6 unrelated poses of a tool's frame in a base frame.
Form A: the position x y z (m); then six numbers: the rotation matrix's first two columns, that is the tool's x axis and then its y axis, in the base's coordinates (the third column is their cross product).
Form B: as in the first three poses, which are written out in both.
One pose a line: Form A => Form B
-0.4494 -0.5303 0.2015 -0.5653 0.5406 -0.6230 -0.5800 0.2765 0.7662 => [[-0.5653 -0.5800 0.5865 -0.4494], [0.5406 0.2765 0.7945 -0.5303], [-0.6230 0.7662 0.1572 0.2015], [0 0 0 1]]
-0.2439 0.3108 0.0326 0.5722 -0.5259 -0.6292 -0.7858 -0.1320 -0.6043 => [[0.5722 -0.7858 0.2347 -0.2439], [-0.5259 -0.1320 0.8402 0.3108], [-0.6292 -0.6043 -0.4888 0.0326], [0 0 0 1]]
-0.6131 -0.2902 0.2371 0.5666 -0.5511 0.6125 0.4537 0.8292 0.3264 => [[0.5666 0.4537 -0.6878 -0.6131], [-0.5511 0.8292 0.0930 -0.2902], [0.6125 0.3264 0.7199 0.2371], [0 0 0 1]]
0.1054 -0.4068 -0.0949 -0.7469 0.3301 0.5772 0.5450 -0.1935 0.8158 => [[-0.7469 0.5450 0.3810 0.1054], [0.3301 -0.1935 0.9239 -0.4068], [0.5772 0.8158 -0.0354 -0.0949], [0 0 0 1]]
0.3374 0.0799 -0.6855 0.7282 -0.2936 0.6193 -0.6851 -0.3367 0.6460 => [[0.7282 -0.6851 0.0189 0.3374], [-0.2936 -0.3367 -0.8947 0.0799], [0.6193 0.6460 -0.4463 -0.6855], [0 0 0 1]]
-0.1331 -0.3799 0.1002 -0.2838 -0.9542 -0.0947 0.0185 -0.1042 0.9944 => [[-0.2838 0.0185 -0.9587 -0.1331], [-0.9542 -0.1042 0.2805 -0.3799], [-0.0947 0.9944 0.0472 0.1002], [0 0 0 1]]
